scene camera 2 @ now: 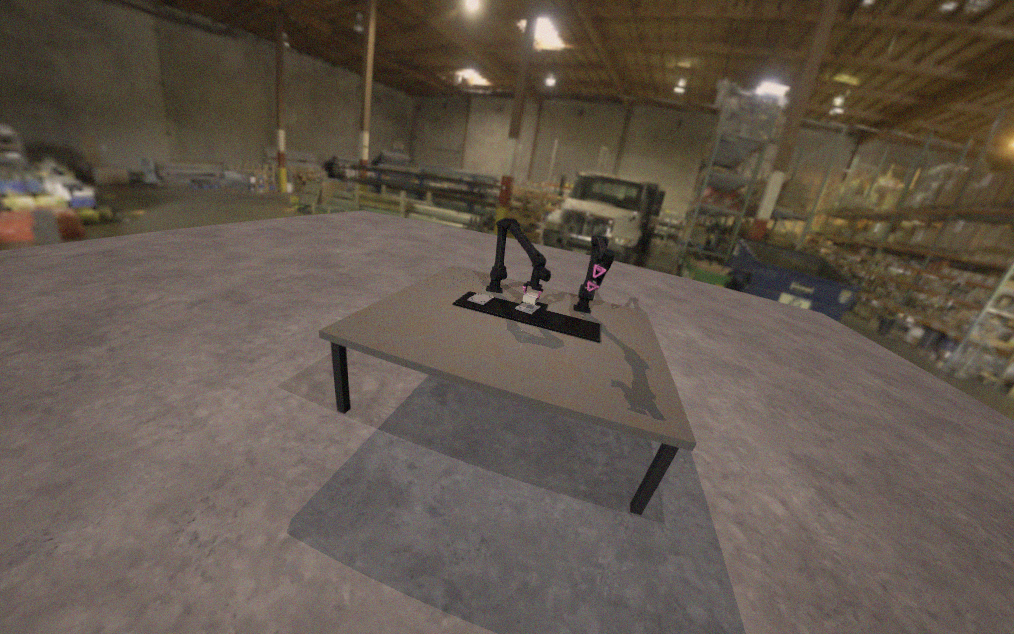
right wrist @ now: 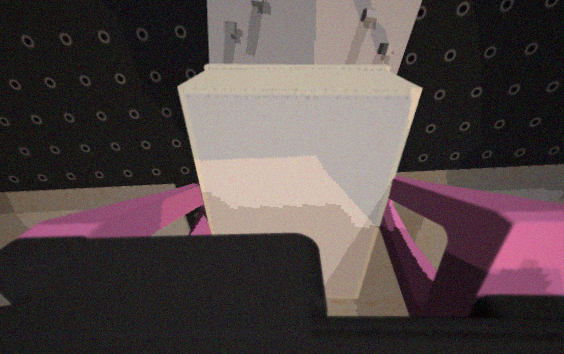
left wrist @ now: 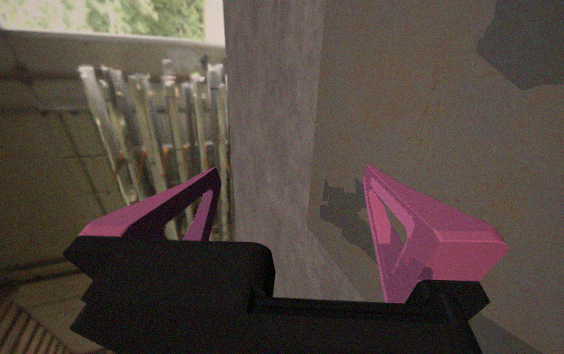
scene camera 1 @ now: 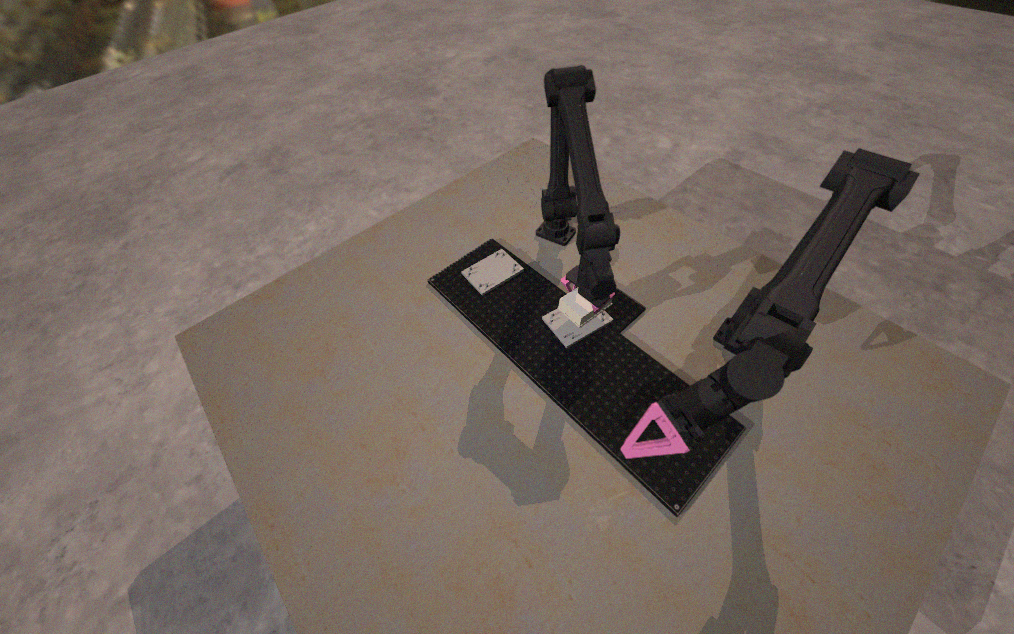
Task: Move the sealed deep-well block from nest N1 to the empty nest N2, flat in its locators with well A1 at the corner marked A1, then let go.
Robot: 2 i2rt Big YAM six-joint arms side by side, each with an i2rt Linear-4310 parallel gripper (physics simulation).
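Where they show: left gripper, fingertip midpoint: (scene camera 2: 591, 284) (left wrist: 289, 174) (scene camera 1: 624, 450); right gripper, fingertip midpoint: (right wrist: 293, 185) (scene camera 1: 584, 303); left arm's base, origin of the base link: (scene camera 2: 581, 309); right arm's base, origin of the base link: (scene camera 2: 494, 290) (scene camera 1: 555, 233).
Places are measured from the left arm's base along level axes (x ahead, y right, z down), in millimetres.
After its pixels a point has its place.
The pale sealed block (scene camera 1: 574, 308) {y 373, x 266, z -107 mm} (scene camera 2: 530, 297) {y 376, x 273, z -105 mm} (right wrist: 295, 130) {y 379, x 258, z -107 mm} is between the fingers of my right gripper (scene camera 1: 586, 294) {y 373, x 218, z -82 mm} (right wrist: 293, 185) {y 373, x 218, z -82 mm}, which is shut on it. The block is over the middle nest plate (scene camera 1: 556, 328) {y 402, x 300, z -25 mm} (right wrist: 295, 30) {y 387, x 290, z -25 mm}; locator posts show past its far side in the right wrist view. I cannot tell how much gap is under it. The other nest plate (scene camera 1: 492, 270) {y 696, x 251, z -24 mm} (scene camera 2: 480, 298) {y 699, x 261, z -24 mm} has no block on it. Nest labels and well A1 cannot be read. My left gripper (scene camera 2: 595, 278) {y 73, x 592, z -351 mm} (left wrist: 289, 174) {y 73, x 592, z -351 mm} is open and empty, above the board's lower right end in scene camera 1.
The black perforated board (scene camera 1: 598, 381) {y 223, x 357, z -13 mm} (scene camera 2: 568, 325) {y 109, x 379, z -13 mm} carries both nest plates on the brown table (scene camera 1: 358, 418) {y 631, x 828, z 0 mm} (scene camera 2: 448, 347) {y 692, x 932, z 0 mm}. The left arm (scene camera 1: 815, 261) {y 7, x 252, z -505 mm} reaches in from the right, and the right arm (scene camera 1: 583, 157) {y 474, x 139, z -440 mm} comes down from the board's far side.
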